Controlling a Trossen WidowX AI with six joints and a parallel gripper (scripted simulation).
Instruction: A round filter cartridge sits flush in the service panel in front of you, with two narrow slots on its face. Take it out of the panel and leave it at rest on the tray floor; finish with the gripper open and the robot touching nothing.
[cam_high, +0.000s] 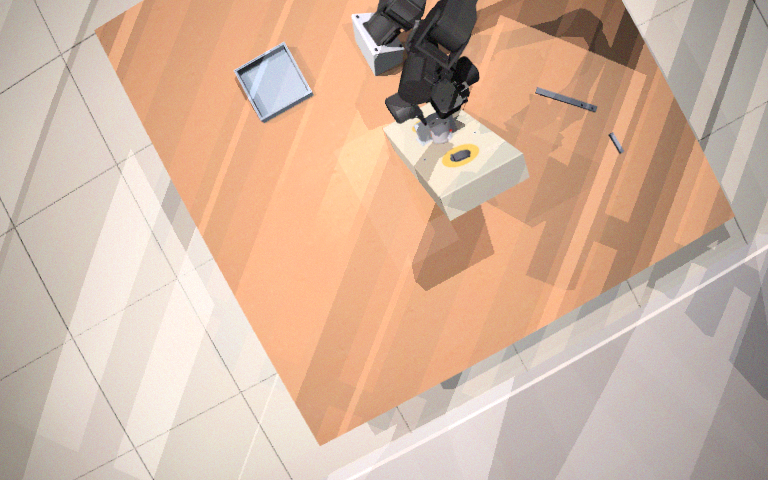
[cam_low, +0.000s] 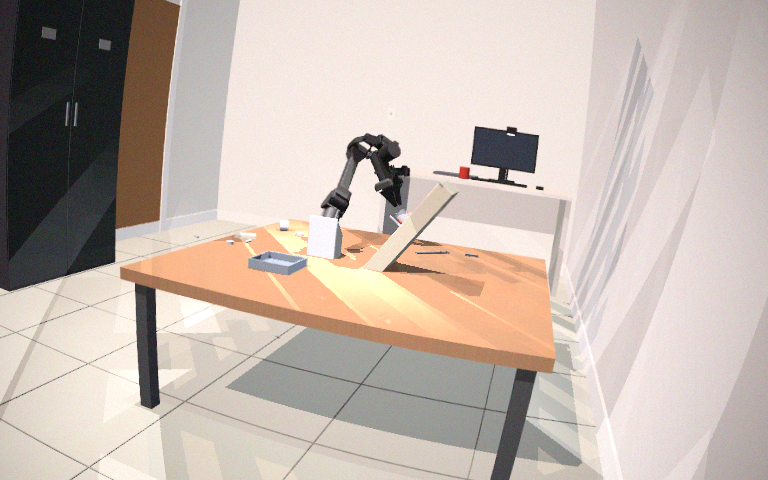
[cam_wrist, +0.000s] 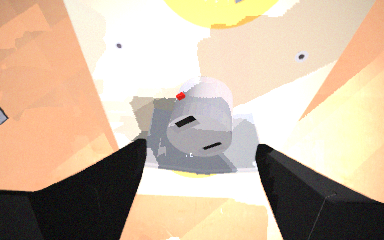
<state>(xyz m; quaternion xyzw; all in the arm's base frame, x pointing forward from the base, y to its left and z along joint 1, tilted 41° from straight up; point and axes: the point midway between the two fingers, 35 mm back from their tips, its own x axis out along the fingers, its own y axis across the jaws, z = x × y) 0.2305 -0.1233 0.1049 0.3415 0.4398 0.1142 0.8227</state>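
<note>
Now: the white filter cartridge 30 mm below my gripper tip and 20 mm ahead of it. From my gripper tip the other things lie so: grey tray: 350 mm behind, 250 mm to the right, 220 mm below; then cream service panel: 60 mm ahead, 50 mm below, 10 mm to the right.
</note>
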